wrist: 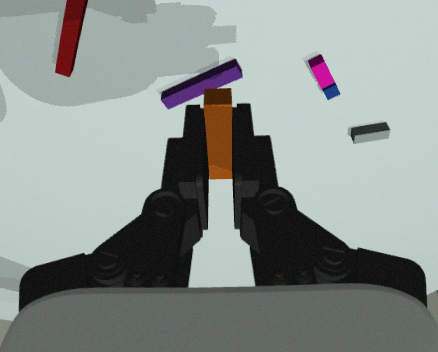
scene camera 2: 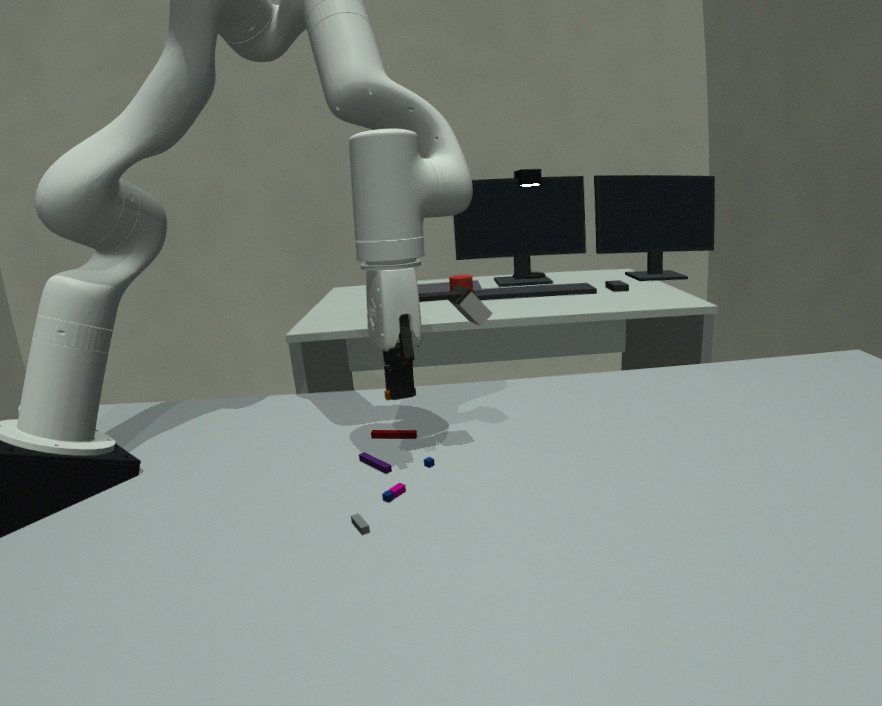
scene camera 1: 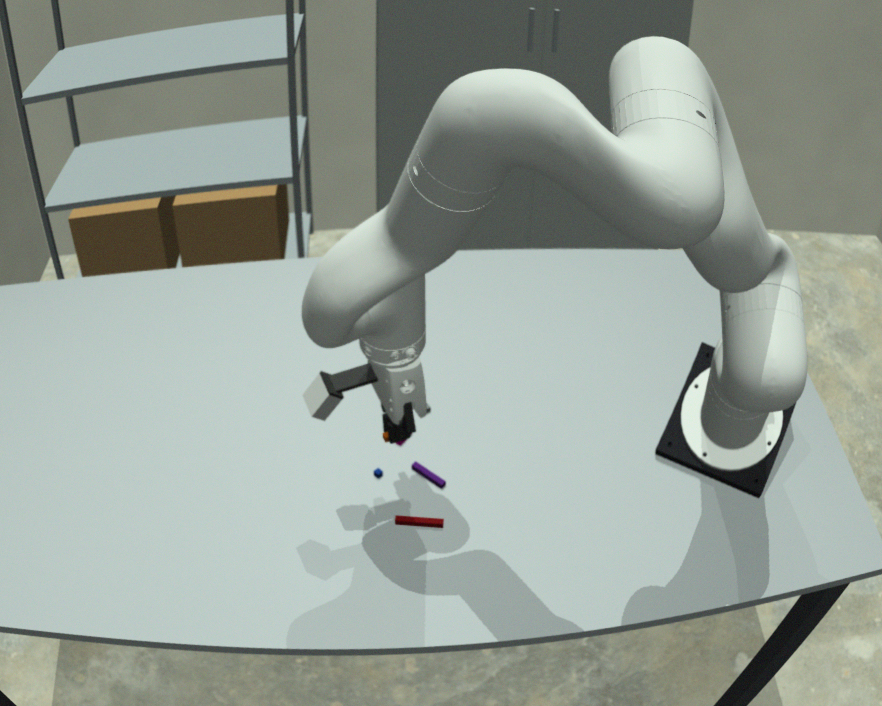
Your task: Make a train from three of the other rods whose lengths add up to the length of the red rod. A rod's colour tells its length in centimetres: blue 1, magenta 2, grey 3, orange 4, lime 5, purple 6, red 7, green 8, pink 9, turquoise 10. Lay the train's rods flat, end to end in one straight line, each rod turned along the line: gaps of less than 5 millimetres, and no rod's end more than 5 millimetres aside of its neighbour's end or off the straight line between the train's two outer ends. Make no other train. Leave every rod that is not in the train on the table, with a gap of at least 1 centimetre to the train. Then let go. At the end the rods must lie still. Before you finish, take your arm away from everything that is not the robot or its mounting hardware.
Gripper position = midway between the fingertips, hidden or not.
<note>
I see my gripper (scene camera 2: 400, 395), an orange rod (wrist: 217, 105) and a purple rod (wrist: 228, 72).
My gripper also shows in the wrist view (wrist: 219, 131) and in scene camera 1 (scene camera 1: 397, 435).
</note>
